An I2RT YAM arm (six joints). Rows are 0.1 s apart.
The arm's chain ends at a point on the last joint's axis. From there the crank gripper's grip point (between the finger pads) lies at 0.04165 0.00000 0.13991 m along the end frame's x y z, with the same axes.
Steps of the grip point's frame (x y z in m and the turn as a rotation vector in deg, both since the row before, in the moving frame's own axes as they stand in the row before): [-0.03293 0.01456 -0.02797 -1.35 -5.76 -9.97]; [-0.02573 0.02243 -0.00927 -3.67 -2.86 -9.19]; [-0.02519 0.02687 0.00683 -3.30 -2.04 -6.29]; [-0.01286 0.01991 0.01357 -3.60 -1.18 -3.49]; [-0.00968 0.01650 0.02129 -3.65 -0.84 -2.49]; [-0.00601 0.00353 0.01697 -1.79 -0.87 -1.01]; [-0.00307 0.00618 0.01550 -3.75 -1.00 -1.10]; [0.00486 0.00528 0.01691 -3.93 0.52 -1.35]
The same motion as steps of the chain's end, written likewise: [-0.01841 0.01722 -0.03147 -1.35 -5.76 -9.97]; [-0.01891 0.01954 -0.01109 -3.67 -2.86 -9.19]; [-0.02039 0.02308 0.00554 -3.30 -2.04 -6.29]; [-0.01016 0.01355 0.01294 -3.60 -1.18 -3.49]; [-0.00778 0.00934 0.02092 -3.65 -0.84 -2.49]; [-0.00391 -0.00013 0.01641 -1.79 -0.87 -1.01]; [-0.00070 -0.00222 0.01507 -3.75 -1.00 -1.10]; [0.00349 -0.00330 0.01759 -3.93 0.52 -1.35]
